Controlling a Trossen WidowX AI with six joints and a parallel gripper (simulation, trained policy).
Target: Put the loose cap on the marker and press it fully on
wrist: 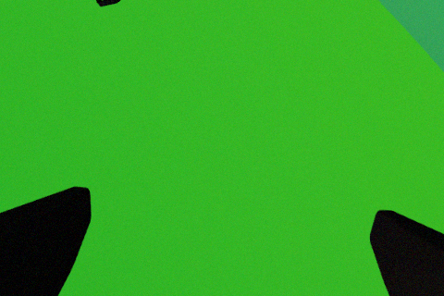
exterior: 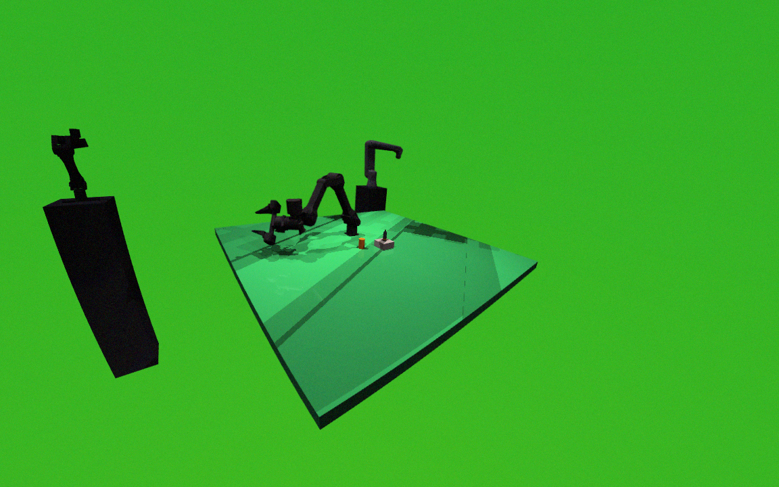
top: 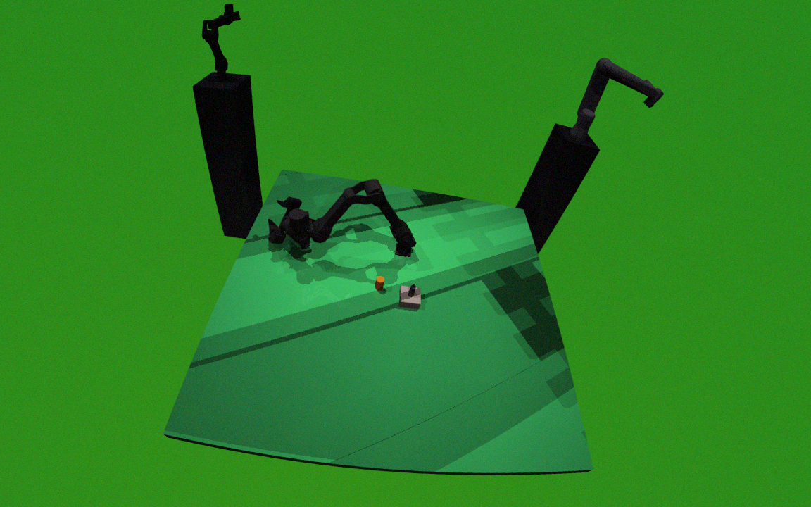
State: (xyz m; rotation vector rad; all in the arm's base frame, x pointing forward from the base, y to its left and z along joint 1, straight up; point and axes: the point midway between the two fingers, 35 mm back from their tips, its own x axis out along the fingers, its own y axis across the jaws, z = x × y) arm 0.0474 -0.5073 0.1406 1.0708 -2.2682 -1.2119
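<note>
Right now my gripper tip is 19 cm short of the orange cap, 45 cm to the right of it and 11 cm above it. Also, from my gripper tip: pale holder block: 23 cm ahead, 57 cm to the left, 12 cm below.
</note>
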